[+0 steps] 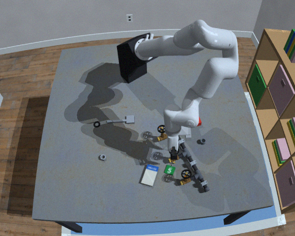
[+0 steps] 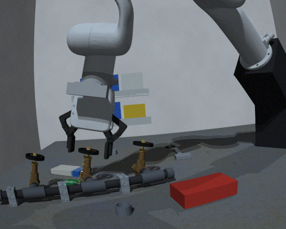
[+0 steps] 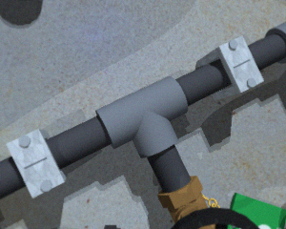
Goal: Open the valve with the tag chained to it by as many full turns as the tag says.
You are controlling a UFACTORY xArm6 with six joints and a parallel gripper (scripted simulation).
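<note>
My gripper is now 9 cm above the green tag and 6 cm short of it. The rest, counted from my hand: notepad 13 cm ahead, 9 cm to the right, 8 cm below; grey flat tool 32 cm to the right, 16 cm behind, 8 cm below; red block 27 cm behind, 7 cm below, 5 cm to the left.
</note>
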